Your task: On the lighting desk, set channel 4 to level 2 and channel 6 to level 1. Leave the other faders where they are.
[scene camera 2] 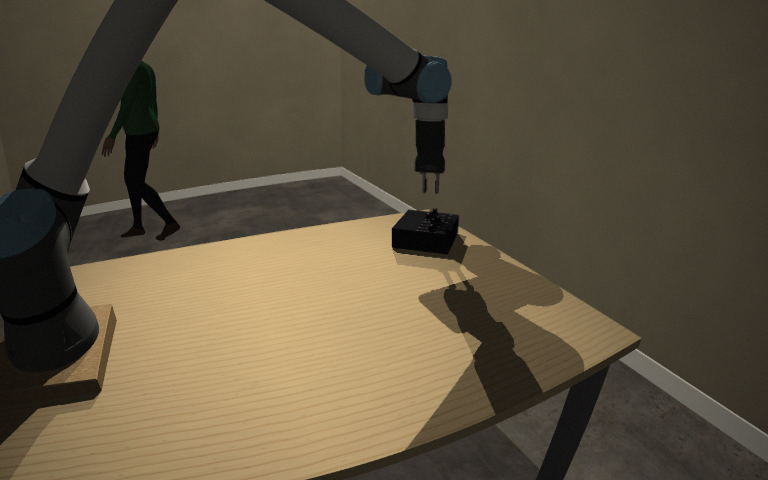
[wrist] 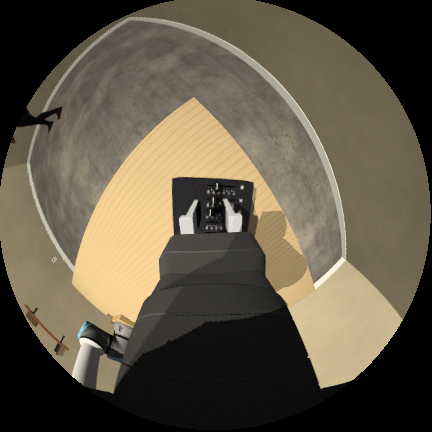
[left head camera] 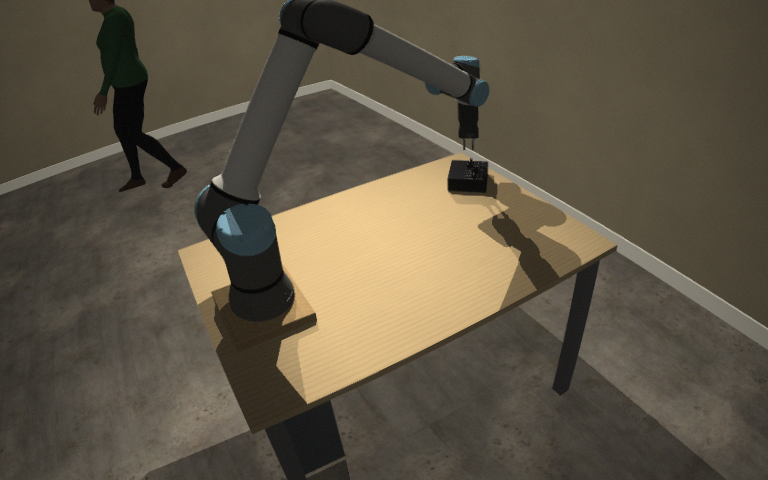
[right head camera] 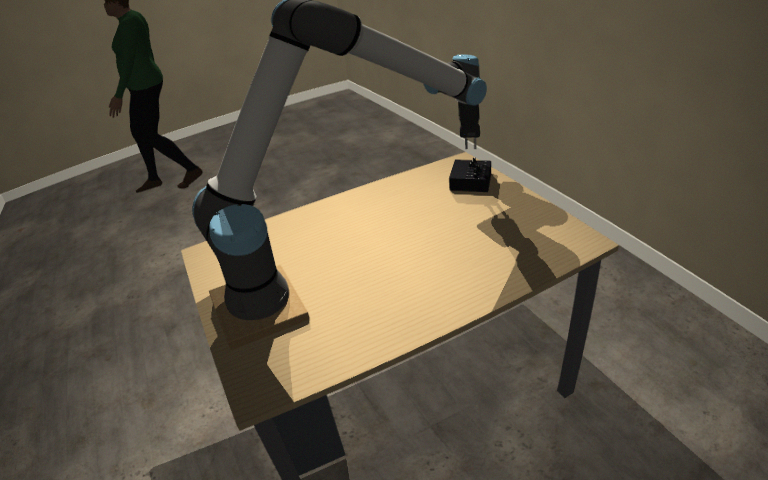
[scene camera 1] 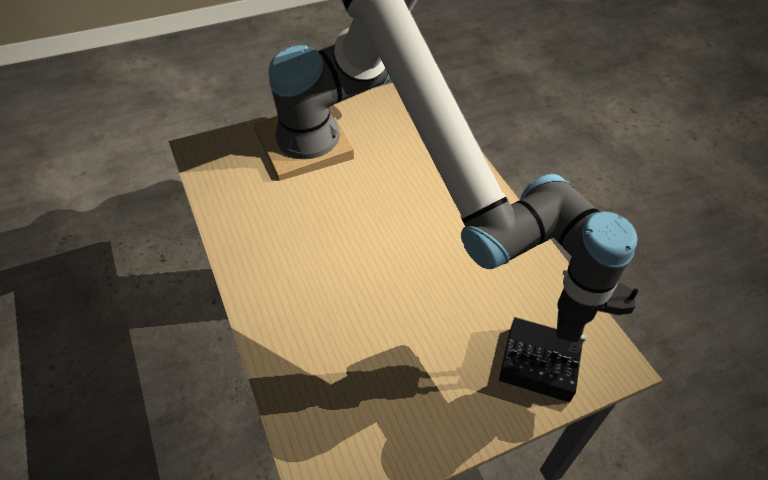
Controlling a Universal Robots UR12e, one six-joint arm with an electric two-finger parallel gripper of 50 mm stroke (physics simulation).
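Observation:
The lighting desk is a black box with a row of small upright fader knobs in parallel slots. It stands near the far corner of the table. In the wrist view a knob shows ahead of the fingers, and two more show around and between them. The channel numbers and levels are too small to read, and the gripper hides the nearer faders. My gripper is open and empty, pointing down above the desk, with a gap between fingertips and knobs. Its fingertips are hidden in scene camera 1.
The wooden table carries the arm's base on a wooden block at the opposite end. The arm's shadow falls beside the desk. A person in a green top is on the floor beyond the table.

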